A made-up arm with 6 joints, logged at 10 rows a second.
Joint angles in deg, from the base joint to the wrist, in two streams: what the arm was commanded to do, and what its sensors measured. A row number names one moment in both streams.
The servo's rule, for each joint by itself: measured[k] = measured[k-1] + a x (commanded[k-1-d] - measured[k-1]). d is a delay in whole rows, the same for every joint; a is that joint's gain. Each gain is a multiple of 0.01, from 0.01 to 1. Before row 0 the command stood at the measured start. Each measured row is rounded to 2 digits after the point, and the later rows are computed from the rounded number. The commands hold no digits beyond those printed.
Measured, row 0:
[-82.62, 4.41, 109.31, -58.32, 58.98, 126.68]
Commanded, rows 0 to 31:
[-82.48, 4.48, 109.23, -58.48, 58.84, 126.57]
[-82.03, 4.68, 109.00, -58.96, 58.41, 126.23]
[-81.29, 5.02, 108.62, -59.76, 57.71, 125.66]
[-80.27, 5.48, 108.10, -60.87, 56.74, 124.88]
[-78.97, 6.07, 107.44, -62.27, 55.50, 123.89]
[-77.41, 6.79, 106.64, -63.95, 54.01, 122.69]
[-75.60, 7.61, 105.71, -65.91, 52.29, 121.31]
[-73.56, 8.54, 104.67, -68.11, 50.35, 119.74]
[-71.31, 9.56, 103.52, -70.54, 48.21, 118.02]
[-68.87, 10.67, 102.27, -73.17, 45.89, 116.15]
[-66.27, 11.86, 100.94, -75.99, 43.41, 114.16]
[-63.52, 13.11, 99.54, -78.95, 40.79, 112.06]
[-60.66, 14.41, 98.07, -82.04, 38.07, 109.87]
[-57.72, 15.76, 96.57, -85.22, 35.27, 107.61]
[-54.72, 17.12, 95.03, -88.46, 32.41, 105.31]
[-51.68, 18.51, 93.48, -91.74, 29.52, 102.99]
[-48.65, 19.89, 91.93, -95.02, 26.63, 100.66]
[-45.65, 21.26, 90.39, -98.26, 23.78, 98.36]
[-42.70, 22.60, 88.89, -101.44, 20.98, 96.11]
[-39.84, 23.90, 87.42, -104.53, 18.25, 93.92]
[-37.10, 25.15, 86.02, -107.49, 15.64, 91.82]
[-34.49, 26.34, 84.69, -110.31, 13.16, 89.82]
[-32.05, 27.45, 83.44, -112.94, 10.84, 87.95]
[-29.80, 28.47, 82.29, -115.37, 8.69, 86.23]
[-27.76, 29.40, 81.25, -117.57, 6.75, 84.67]
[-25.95, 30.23, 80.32, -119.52, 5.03, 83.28]
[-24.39, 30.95, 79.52, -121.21, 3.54, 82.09]
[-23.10, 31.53, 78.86, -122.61, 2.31, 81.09]
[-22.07, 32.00, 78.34, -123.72, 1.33, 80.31]
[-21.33, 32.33, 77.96, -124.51, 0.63, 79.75]
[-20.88, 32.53, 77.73, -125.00, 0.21, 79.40]
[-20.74, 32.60, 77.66, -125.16, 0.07, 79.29]
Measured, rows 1 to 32:
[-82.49, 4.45, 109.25, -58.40, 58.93, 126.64]
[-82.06, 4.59, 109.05, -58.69, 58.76, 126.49]
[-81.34, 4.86, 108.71, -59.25, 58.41, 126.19]
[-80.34, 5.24, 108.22, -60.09, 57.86, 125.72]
[-79.07, 5.75, 107.60, -61.22, 57.08, 125.06]
[-77.53, 6.39, 106.83, -62.64, 56.07, 124.21]
[-75.74, 7.15, 105.93, -64.34, 54.82, 123.17]
[-73.71, 8.01, 104.92, -66.30, 53.34, 121.94]
[-71.48, 8.97, 103.80, -68.50, 51.65, 120.53]
[-69.05, 10.02, 102.58, -70.93, 49.75, 118.95]
[-66.46, 11.16, 101.27, -73.56, 47.66, 117.23]
[-63.73, 12.37, 99.89, -76.36, 45.39, 115.37]
[-60.87, 13.63, 98.43, -79.31, 42.97, 113.39]
[-57.94, 14.95, 96.94, -82.38, 40.43, 111.31]
[-54.95, 16.30, 95.41, -85.54, 37.78, 109.15]
[-51.91, 17.67, 93.87, -88.76, 35.05, 106.93]
[-48.88, 19.05, 92.32, -92.02, 32.27, 104.67]
[-45.88, 20.42, 90.78, -95.26, 29.47, 102.40]
[-42.92, 21.77, 89.27, -98.47, 26.67, 100.14]
[-40.06, 23.09, 87.79, -101.62, 23.89, 97.90]
[-37.31, 24.37, 86.37, -104.67, 21.17, 95.71]
[-34.69, 25.59, 85.03, -107.60, 18.53, 93.59]
[-32.23, 26.74, 83.76, -110.38, 15.99, 91.56]
[-29.97, 27.81, 82.58, -112.97, 13.58, 89.64]
[-27.91, 28.80, 81.52, -115.36, 11.33, 87.85]
[-26.09, 29.69, 80.56, -117.52, 9.25, 86.20]
[-24.51, 30.47, 79.73, -119.44, 7.37, 84.72]
[-23.20, 31.13, 79.03, -121.09, 5.70, 83.41]
[-22.15, 31.67, 78.48, -122.46, 4.26, 82.29]
[-21.39, 32.08, 78.06, -123.53, 3.06, 81.38]
[-20.92, 32.36, 77.80, -124.29, 2.12, 80.67]
[-20.75, 32.51, 77.69, -124.74, 1.44, 80.17]
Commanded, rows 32 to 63:
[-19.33, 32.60, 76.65, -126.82, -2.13, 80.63]
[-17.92, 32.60, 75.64, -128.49, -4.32, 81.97]
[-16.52, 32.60, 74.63, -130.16, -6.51, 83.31]
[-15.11, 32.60, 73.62, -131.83, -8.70, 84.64]
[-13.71, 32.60, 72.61, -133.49, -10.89, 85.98]
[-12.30, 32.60, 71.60, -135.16, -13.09, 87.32]
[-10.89, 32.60, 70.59, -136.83, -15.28, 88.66]
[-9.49, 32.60, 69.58, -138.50, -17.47, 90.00]
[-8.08, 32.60, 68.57, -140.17, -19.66, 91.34]
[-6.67, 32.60, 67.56, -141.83, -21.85, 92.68]
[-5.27, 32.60, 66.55, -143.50, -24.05, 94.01]
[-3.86, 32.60, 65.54, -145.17, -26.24, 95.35]
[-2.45, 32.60, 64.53, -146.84, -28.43, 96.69]
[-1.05, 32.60, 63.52, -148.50, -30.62, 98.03]
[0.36, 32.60, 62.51, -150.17, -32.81, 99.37]
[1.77, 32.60, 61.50, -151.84, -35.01, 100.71]
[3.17, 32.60, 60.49, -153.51, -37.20, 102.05]
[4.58, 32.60, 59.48, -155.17, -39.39, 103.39]
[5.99, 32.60, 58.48, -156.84, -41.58, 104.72]
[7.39, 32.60, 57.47, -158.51, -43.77, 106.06]
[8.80, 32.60, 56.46, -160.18, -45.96, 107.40]
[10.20, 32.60, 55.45, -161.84, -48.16, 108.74]
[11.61, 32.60, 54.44, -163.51, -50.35, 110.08]
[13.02, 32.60, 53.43, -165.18, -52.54, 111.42]
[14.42, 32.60, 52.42, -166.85, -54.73, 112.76]
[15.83, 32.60, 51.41, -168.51, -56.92, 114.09]
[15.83, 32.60, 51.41, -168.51, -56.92, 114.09]
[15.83, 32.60, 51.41, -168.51, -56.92, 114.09]
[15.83, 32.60, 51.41, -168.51, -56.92, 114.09]
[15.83, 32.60, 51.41, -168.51, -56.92, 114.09]
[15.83, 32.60, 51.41, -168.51, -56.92, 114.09]
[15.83, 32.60, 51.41, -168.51, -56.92, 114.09]
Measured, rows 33 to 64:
[-19.43, 32.57, 76.86, -125.82, 0.26, 80.34]
[-18.03, 32.59, 75.88, -127.21, -1.25, 80.93]
[-16.63, 32.60, 74.88, -128.74, -2.99, 81.79]
[-15.22, 32.60, 73.87, -130.35, -4.87, 82.82]
[-13.82, 32.60, 72.86, -131.98, -6.86, 83.96]
[-12.41, 32.60, 71.85, -133.63, -8.92, 85.17]
[-11.00, 32.60, 70.84, -135.29, -11.02, 86.43]
[-9.60, 32.60, 69.83, -136.96, -13.15, 87.72]
[-8.19, 32.60, 68.82, -138.63, -15.30, 89.02]
[-6.78, 32.60, 67.81, -140.29, -17.46, 90.34]
[-5.38, 32.60, 66.80, -141.96, -19.63, 91.66]
[-3.97, 32.60, 65.79, -143.63, -21.81, 92.99]
[-2.56, 32.60, 64.78, -145.30, -23.99, 94.32]
[-1.16, 32.60, 63.77, -146.96, -26.18, 95.66]
[0.25, 32.60, 62.76, -148.63, -28.37, 97.00]
[1.66, 32.60, 61.75, -150.30, -30.56, 98.34]
[3.06, 32.60, 60.74, -151.97, -32.75, 99.68]
[4.47, 32.60, 59.73, -153.63, -34.94, 101.02]
[5.88, 32.60, 58.73, -155.30, -37.13, 102.35]
[7.28, 32.60, 57.72, -156.97, -39.32, 103.69]
[8.69, 32.60, 56.71, -158.64, -41.51, 105.03]
[10.09, 32.60, 55.70, -160.30, -43.70, 106.37]
[11.50, 32.60, 54.69, -161.97, -45.89, 107.71]
[12.91, 32.60, 53.68, -163.64, -48.08, 109.05]
[14.31, 32.60, 52.67, -165.31, -50.27, 110.39]
[15.72, 32.60, 51.66, -166.97, -52.46, 111.72]
[15.82, 32.60, 51.46, -167.77, -53.93, 112.57]
[15.83, 32.60, 51.42, -168.15, -54.92, 113.12]
[15.83, 32.60, 51.41, -168.34, -55.58, 113.47]
[15.83, 32.60, 51.41, -168.43, -56.02, 113.69]
[15.83, 32.60, 51.41, -168.47, -56.32, 113.83]
[15.83, 32.60, 51.41, -168.49, -56.52, 113.92]

